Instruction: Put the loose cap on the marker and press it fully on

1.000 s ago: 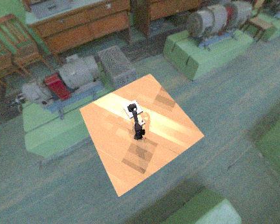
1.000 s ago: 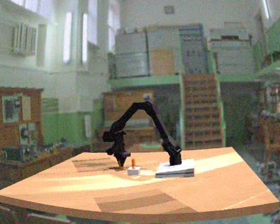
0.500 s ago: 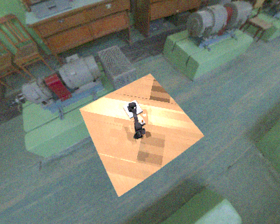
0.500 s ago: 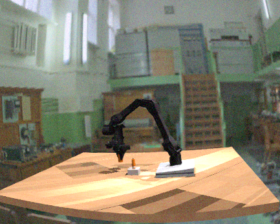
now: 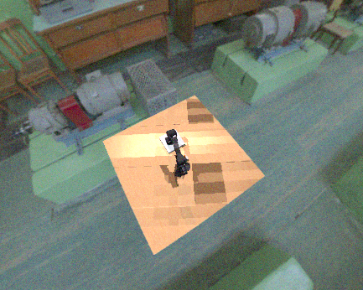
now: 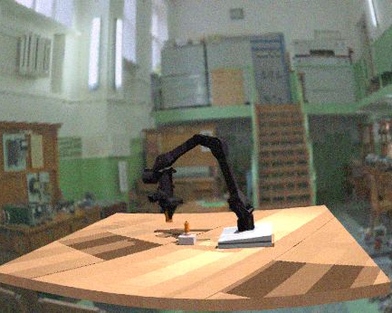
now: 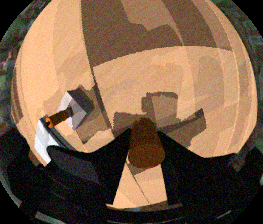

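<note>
The holder block is 110 mm behind my gripper tip, 100 mm to the left of it and 70 mm below it. From my gripper tip the other things lie so: orange cap (10 mm above).
</note>
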